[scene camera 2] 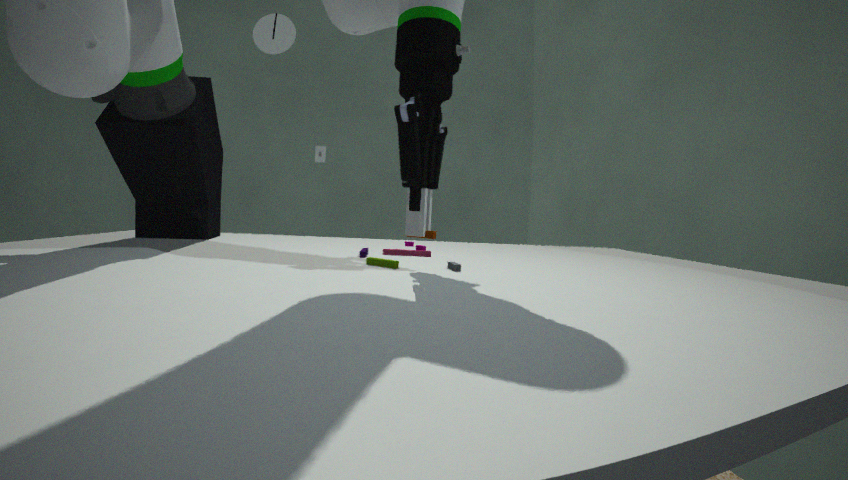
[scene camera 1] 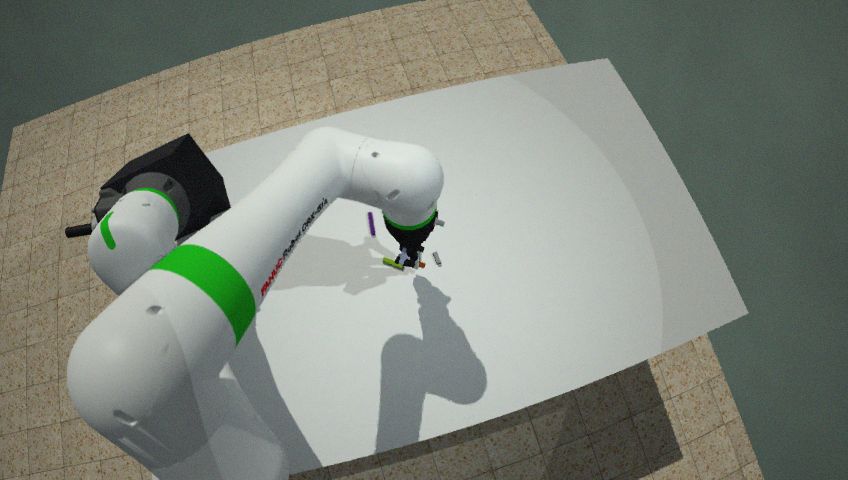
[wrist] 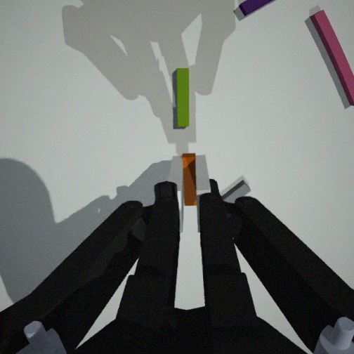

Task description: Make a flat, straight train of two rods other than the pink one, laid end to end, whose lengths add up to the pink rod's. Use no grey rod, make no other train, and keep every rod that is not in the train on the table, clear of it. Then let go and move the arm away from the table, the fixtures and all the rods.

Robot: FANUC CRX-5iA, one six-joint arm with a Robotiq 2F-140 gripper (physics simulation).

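Where they show: gripper, fingertip midpoint: [scene camera 2: 417,235] [scene camera 1: 414,262]; arm's base, link origin: [scene camera 2: 156,97] [scene camera 1: 155,207].
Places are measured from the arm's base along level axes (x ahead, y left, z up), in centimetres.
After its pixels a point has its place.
Observation:
My gripper [scene camera 1: 415,261] @(x 50.0, y -16.9, z -23.6 cm) [scene camera 2: 423,228] @(x 50.0, y -16.9, z -23.6 cm) [wrist: 189,171] is shut on the orange rod [scene camera 1: 422,265] @(x 51.6, y -18.3, z -22.7 cm) [scene camera 2: 430,234] @(x 51.5, y -18.5, z -23.2 cm) [wrist: 189,186], held level above the table. In the wrist view the orange rod runs nearly parallel to the lime rod [scene camera 1: 392,262] @(x 45.3, y -14.1, z -27.4 cm) [scene camera 2: 382,262] @(x 45.4, y -14.8, z -27.8 cm) [wrist: 183,97], slightly right of its line, with a gap between their ends. The lime rod lies flat on the table. The pink rod [scene camera 2: 407,252] @(x 50.6, y -1.2, z -27.8 cm) [wrist: 334,57] lies apart; the arm hides it in scene camera 1. The purple rod [scene camera 1: 371,224] @(x 42.6, y -3.2, z -27.4 cm) [scene camera 2: 363,252] @(x 42.5, y -5.7, z -27.5 cm) [wrist: 256,6] lies apart too.
A short grey rod [scene camera 1: 436,258] @(x 55.6, y -15.9, z -27.4 cm) [scene camera 2: 454,266] @(x 55.5, y -17.1, z -27.7 cm) [wrist: 241,189] lies near the gripper, partly behind a finger in the wrist view. Two small magenta pieces [scene camera 2: 409,243] @(x 53.1, y 16.9, z -27.7 cm) [scene camera 2: 420,247] @(x 54.4, y 8.1, z -27.7 cm) lie beyond the pink rod. The white table [scene camera 1: 565,208] @(x 91.8, y -11.1, z -28.4 cm) [scene camera 2: 535,297] @(x 60.5, y -32.1, z -28.4 cm) carries them; a black pedestal [scene camera 2: 178,160] @(x 4.5, y 2.0, z -12.0 cm) stands at its back left.

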